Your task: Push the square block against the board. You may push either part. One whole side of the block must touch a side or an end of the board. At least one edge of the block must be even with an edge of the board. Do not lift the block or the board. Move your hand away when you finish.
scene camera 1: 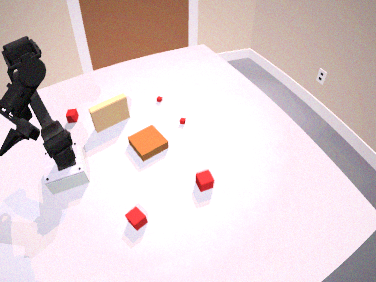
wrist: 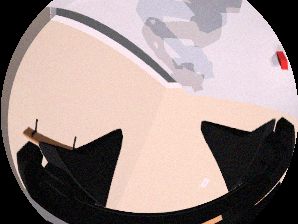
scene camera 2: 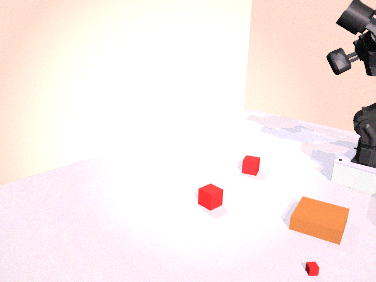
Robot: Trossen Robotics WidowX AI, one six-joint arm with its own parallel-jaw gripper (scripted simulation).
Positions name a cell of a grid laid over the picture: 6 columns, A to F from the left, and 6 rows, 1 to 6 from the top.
My gripper (wrist: D4) is open and holds nothing. I also see a tan board (scene camera 1: B3) and an orange square block (scene camera 2: F5).
The orange square block shows as well in scene camera 1 (scene camera 1: C4). The wrist view does not show the tan board: it is out of frame. Scene camera 2 misses the tan board: it is out of frame.
